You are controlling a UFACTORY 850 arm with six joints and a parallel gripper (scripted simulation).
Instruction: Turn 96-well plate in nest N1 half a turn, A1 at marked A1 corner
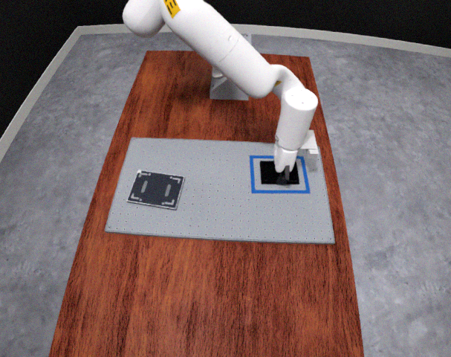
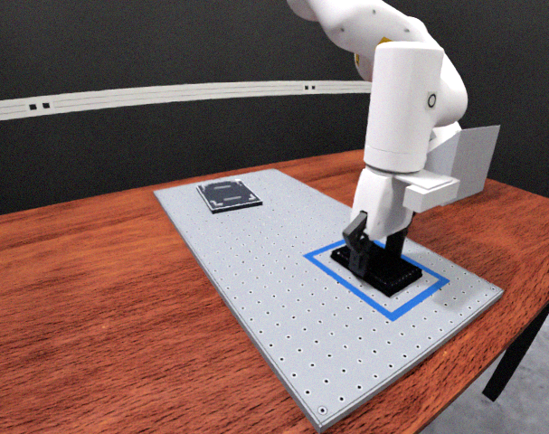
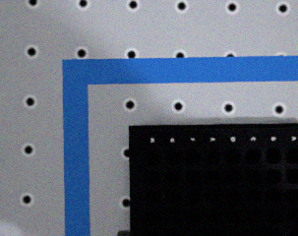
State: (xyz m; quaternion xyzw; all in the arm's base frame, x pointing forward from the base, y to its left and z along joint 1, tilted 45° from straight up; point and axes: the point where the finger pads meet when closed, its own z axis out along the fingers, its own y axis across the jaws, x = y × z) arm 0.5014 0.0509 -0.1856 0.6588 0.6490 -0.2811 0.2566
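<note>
My gripper is now 10 mm above the black 96-well plate. Also, from my hand: dark plate nest N1: 400 mm to the right, 70 mm ahead, 10 mm below.
</note>
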